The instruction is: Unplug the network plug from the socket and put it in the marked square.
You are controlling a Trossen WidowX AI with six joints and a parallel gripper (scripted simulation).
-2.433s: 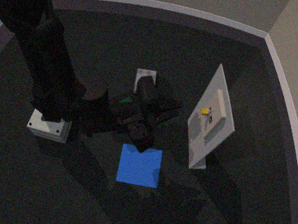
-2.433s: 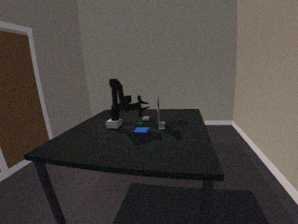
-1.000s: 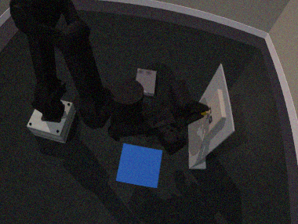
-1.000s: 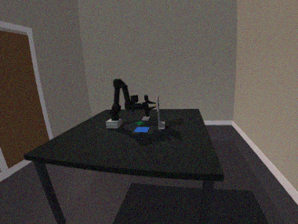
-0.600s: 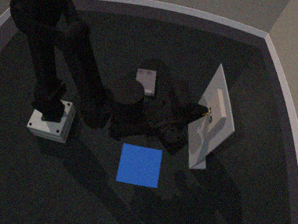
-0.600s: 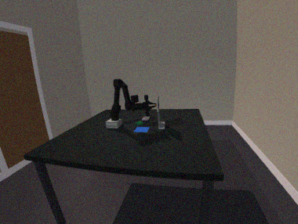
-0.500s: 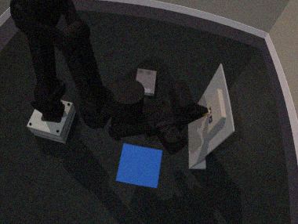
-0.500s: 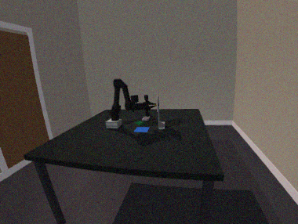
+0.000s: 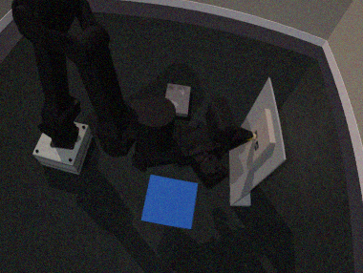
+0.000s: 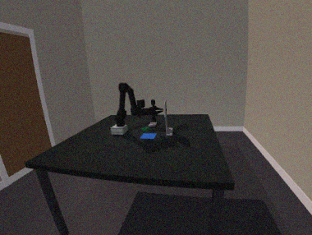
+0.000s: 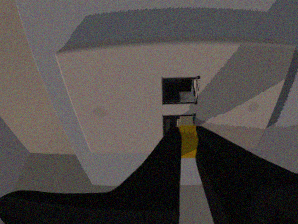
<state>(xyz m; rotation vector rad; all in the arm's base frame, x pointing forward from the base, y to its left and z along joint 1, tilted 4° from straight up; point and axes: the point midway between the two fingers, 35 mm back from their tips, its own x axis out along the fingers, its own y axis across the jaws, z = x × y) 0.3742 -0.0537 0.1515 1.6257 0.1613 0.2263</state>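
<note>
My gripper tip is 130 mm past the blue marked square, 80 mm to the left of it and 200 mm above it. From my gripper tip the other things lie so: grey panel: 30 mm ahead, 10 mm to the right, 70 mm below; green patch: 180 mm behind, 90 mm to the left, 200 mm below; network plug: 10 mm ahead.
</note>
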